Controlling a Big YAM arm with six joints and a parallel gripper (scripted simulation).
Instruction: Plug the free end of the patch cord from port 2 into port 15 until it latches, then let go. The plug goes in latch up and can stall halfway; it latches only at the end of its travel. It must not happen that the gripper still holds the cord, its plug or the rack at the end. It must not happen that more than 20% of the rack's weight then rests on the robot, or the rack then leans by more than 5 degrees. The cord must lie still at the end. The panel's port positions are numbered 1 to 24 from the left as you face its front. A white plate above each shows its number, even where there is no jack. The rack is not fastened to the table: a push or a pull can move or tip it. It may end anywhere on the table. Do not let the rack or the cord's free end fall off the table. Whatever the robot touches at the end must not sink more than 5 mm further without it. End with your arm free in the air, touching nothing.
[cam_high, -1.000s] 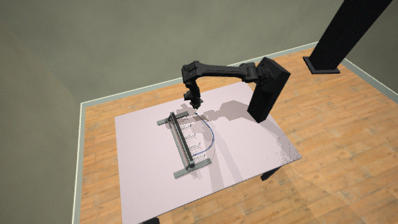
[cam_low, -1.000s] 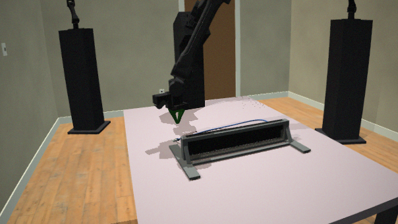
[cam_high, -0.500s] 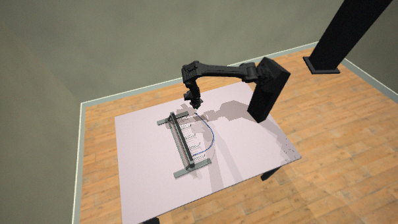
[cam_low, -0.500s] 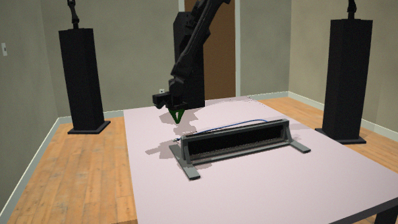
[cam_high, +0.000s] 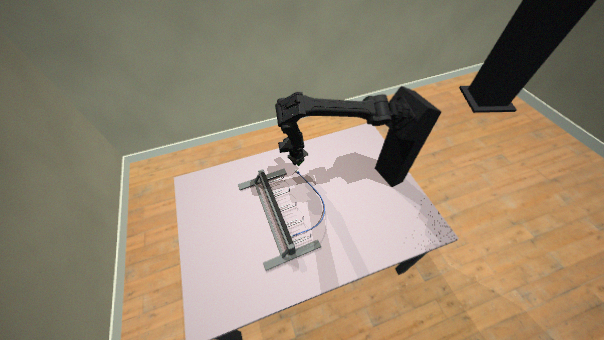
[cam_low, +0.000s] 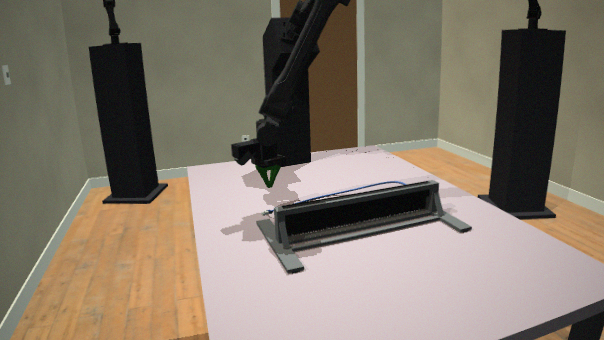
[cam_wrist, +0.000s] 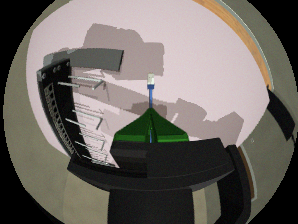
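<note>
Right now my hand is 8 cm above the plug, 2 cm to the left of it and 1 cm short of it.
</note>
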